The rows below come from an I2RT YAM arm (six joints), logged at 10 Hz.
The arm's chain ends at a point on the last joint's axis. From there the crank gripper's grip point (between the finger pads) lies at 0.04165 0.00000 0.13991 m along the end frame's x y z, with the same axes.
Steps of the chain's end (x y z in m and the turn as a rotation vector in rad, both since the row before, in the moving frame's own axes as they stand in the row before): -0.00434 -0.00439 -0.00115 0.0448 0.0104 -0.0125; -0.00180 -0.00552 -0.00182 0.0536 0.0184 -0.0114; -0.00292 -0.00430 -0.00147 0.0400 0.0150 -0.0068; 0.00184 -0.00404 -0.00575 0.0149 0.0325 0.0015; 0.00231 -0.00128 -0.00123 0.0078 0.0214 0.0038; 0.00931 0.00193 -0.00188 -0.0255 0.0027 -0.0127; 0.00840 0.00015 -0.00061 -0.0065 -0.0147 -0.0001
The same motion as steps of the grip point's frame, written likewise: -0.00293 -0.01118 -0.00174 0.0448 0.0104 -0.0125; 0.00072 -0.01348 -0.00282 0.0536 0.0184 -0.0114; -0.00085 -0.01017 -0.00223 0.0400 0.0150 -0.0068; 0.00637 -0.00605 -0.00719 0.0149 0.0325 0.0015; 0.00530 -0.00220 -0.00216 0.0078 0.0214 0.0038; 0.00971 0.00496 -0.00203 -0.0255 0.0027 -0.0127; 0.00634 0.00106 -0.00002 -0.0065 -0.0147 -0.0001
